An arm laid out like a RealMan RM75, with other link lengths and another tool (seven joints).
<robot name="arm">
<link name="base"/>
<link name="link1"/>
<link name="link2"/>
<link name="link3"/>
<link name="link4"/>
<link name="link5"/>
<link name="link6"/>
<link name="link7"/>
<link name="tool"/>
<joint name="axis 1" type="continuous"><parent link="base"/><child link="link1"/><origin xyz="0 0 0.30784" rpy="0 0 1.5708"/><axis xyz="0 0 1"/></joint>
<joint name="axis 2" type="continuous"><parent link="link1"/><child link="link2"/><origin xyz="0 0 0" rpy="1.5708 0 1.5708"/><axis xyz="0 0 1"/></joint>
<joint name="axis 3" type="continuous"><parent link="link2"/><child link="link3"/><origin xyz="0 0.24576 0" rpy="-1.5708 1.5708 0"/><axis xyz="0 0 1"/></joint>
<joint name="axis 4" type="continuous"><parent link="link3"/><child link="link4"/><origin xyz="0 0 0" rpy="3.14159 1.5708 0"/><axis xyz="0 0 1"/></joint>
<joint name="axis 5" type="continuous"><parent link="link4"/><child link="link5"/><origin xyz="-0.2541 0 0" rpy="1.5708 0 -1.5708"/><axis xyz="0 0 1"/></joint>
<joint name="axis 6" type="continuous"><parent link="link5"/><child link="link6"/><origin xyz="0 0 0" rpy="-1.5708 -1.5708 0"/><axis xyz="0 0 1"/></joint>
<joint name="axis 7" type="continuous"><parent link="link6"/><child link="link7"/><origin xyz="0.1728 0 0" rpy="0 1.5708 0"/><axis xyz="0 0 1"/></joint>
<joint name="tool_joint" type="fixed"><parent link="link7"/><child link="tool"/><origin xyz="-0.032 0.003 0.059" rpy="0 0.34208 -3.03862"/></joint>
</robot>
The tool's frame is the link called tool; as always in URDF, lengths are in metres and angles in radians. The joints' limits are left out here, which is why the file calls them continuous.
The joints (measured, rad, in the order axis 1, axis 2, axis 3, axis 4, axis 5, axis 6, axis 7), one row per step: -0.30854, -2.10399, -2.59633, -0.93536, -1.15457, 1.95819, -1.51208; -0.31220, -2.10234, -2.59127, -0.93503, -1.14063, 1.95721, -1.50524; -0.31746, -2.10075, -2.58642, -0.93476, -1.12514, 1.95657, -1.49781; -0.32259, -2.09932, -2.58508, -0.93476, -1.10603, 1.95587, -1.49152; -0.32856, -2.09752, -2.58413, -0.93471, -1.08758, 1.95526, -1.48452; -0.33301, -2.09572, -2.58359, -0.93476, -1.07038, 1.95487, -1.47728; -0.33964, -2.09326, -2.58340, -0.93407, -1.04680, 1.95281, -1.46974; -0.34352, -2.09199, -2.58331, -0.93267, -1.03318, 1.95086, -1.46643; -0.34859, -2.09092, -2.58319, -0.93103, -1.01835, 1.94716, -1.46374; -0.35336, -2.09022, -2.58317, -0.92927, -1.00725, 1.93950, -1.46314; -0.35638, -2.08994, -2.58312, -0.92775, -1.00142, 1.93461, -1.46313
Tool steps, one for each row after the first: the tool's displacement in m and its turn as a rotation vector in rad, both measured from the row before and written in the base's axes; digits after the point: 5 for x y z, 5 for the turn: -0.00112, -0.00054, -0.00218, -0.00937, 0.01443, -0.00700; -0.00091, -0.00037, -0.00228, -0.01017, 0.01544, -0.00883; -0.00170, -0.00046, -0.00205, -0.01016, 0.01668, -0.00510; -0.00154, -0.00019, -0.00174, -0.00901, 0.01662, -0.00662; -0.00183, -0.00047, -0.00146, -0.00782, 0.01569, -0.00568; -0.00257, -0.00021, -0.00194, -0.01065, 0.02092, -0.00494; -0.00153, -0.00005, -0.00127, -0.00661, 0.01135, -0.00120; -0.00153, 0.00043, -0.00152, -0.00661, 0.01258, -0.00061; -0.00139, 0.00152, -0.00137, -0.00218, 0.01106, 0.00234; -0.00067, 0.00104, -0.00086, -0.00100, 0.00571, 0.00160
